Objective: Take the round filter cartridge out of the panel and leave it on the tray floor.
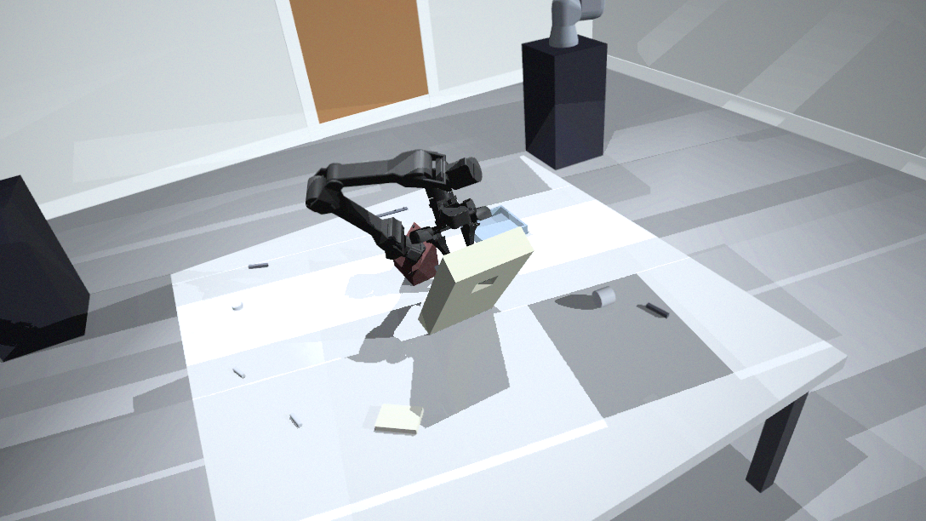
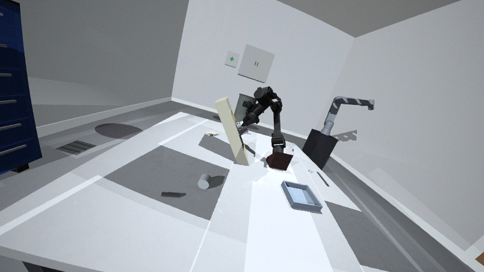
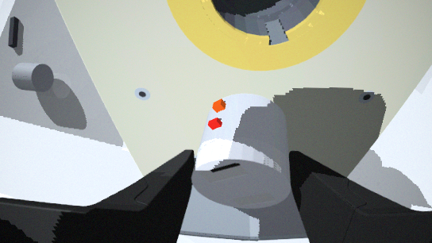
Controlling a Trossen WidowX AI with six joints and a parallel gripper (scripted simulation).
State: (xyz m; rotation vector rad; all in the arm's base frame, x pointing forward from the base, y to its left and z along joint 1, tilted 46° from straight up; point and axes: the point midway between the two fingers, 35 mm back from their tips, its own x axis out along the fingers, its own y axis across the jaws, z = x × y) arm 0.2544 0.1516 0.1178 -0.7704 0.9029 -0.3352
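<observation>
Right now the cream service panel is 40 mm below my gripper tip, 30 mm ahead of it and 10 mm to the right of it. From my gripper tip the other things lie so: round white filter cartridge right at my gripper tip; then tray 360 mm behind, 260 mm to the left, 190 mm below.
</observation>
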